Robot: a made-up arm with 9 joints. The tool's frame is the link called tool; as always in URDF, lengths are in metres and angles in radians. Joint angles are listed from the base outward. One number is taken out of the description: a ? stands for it. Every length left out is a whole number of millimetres.
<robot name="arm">
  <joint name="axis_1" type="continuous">
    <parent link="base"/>
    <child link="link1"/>
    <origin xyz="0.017 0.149 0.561" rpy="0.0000 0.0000 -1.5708"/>
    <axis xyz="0 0 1"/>
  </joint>
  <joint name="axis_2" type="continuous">
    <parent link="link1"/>
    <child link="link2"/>
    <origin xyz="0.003 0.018 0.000" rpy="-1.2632 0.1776 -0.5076"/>
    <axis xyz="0 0 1"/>
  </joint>
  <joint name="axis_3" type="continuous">
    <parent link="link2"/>
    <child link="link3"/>
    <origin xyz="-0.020 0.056 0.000" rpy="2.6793 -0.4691 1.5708"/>
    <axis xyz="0 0 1"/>
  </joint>
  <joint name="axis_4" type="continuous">
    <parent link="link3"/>
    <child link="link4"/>
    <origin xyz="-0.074 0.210 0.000" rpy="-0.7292 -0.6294 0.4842"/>
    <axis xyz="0 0 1"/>
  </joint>
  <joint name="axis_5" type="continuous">
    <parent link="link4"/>
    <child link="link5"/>
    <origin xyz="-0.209 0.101 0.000" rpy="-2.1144 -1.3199 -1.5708"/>
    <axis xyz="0 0 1"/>
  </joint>
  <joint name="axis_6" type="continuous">
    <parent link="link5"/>
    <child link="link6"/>
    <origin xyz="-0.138 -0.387 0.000" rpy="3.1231 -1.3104 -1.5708"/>
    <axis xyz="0 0 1"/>
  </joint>
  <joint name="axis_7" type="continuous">
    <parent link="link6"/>
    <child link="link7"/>
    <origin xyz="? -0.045 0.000" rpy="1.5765 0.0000 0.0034"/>
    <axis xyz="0 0 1"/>
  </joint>
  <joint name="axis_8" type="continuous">
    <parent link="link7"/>
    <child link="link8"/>
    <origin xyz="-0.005 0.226 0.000" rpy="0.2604 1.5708 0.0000"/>
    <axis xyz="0 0 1"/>
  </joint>
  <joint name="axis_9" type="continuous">
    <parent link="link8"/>
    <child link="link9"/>
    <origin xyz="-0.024 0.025 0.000" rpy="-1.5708 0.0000 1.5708"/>
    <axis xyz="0 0 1"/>
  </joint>
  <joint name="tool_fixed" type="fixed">
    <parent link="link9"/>
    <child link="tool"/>
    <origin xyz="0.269 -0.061 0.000" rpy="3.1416 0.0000 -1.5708"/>
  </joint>
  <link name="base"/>
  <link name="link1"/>
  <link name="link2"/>
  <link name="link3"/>
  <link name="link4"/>
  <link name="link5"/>
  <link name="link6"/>
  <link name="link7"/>
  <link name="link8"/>
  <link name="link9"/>
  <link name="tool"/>
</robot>
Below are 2 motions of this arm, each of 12 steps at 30 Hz.
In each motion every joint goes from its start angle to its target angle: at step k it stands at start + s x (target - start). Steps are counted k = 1, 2, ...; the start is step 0. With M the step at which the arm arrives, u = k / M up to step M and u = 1 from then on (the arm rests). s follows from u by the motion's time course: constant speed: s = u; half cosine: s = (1 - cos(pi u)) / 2; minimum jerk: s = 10 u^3 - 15 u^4 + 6 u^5.
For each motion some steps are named. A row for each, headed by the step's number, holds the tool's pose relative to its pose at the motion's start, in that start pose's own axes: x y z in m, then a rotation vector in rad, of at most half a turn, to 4 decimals.
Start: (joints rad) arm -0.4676 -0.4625 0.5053 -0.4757 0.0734 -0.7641 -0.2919 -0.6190 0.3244
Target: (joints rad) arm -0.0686 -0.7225 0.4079 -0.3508 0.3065 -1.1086 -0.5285 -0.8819 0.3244
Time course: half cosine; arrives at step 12
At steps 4, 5, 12:
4: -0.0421 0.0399 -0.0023 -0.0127 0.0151 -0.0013
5: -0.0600 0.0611 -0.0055 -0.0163 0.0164 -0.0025
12: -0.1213 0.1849 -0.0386 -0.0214 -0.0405 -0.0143

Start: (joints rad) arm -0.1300 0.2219 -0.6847 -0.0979 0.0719 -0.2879 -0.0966 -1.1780 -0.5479
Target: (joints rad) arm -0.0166 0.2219 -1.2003 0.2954 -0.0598 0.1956 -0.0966 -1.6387 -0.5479
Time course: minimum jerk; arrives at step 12
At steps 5, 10, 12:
5: -0.1094 -0.1058 0.1867 -0.3756 0.2152 -0.1446
10: -0.1951 -0.1471 0.5415 -1.0743 0.5433 -0.4325
12: -0.1962 -0.1441 0.5599 -1.1147 0.5595 -0.4514

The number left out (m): -0.029
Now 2 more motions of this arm.
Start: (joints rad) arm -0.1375 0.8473 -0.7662 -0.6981 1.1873 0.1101 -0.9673 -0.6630 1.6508
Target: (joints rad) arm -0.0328 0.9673 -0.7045 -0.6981 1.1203 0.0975 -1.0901 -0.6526 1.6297
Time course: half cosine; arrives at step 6
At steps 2, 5, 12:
2: 0.0341 0.0232 0.0204 -0.0137 0.0048 0.0588
5: 0.1231 0.0971 0.0669 -0.0486 0.0280 0.2214
12: 0.1314 0.1052 0.0707 -0.0518 0.0311 0.2375

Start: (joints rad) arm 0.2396 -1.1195 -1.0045 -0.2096 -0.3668 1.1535 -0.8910 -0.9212 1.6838
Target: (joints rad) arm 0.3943 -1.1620 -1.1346 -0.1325 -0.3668 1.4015 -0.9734 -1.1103 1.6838
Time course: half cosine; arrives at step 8
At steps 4, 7, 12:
4: 0.1048 0.0744 -0.0095 0.1118 -0.2091 0.0874
7: 0.1926 0.1526 -0.0118 0.2305 -0.3952 0.1614
12: 0.1994 0.1594 -0.0118 0.2409 -0.4102 0.1672

